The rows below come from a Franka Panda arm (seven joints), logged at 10 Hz.
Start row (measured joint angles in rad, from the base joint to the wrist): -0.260, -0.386, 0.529, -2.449, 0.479, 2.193, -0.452
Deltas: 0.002, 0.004, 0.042, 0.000, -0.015, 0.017, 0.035; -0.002, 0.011, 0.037, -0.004, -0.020, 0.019, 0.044; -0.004, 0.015, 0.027, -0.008, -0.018, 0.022, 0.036; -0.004, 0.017, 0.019, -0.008, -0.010, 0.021, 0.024; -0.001, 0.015, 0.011, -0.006, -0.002, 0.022, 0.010; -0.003, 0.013, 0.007, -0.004, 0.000, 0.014, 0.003; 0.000, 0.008, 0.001, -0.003, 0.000, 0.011, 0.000
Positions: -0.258, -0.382, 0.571, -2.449, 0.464, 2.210, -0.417; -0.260, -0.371, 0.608, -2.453, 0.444, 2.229, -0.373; -0.264, -0.356, 0.635, -2.461, 0.426, 2.251, -0.337; -0.268, -0.339, 0.654, -2.469, 0.416, 2.272, -0.313; -0.269, -0.324, 0.665, -2.475, 0.414, 2.294, -0.303; -0.272, -0.311, 0.672, -2.479, 0.414, 2.308, -0.300; -0.272, -0.303, 0.673, -2.482, 0.414, 2.319, -0.300
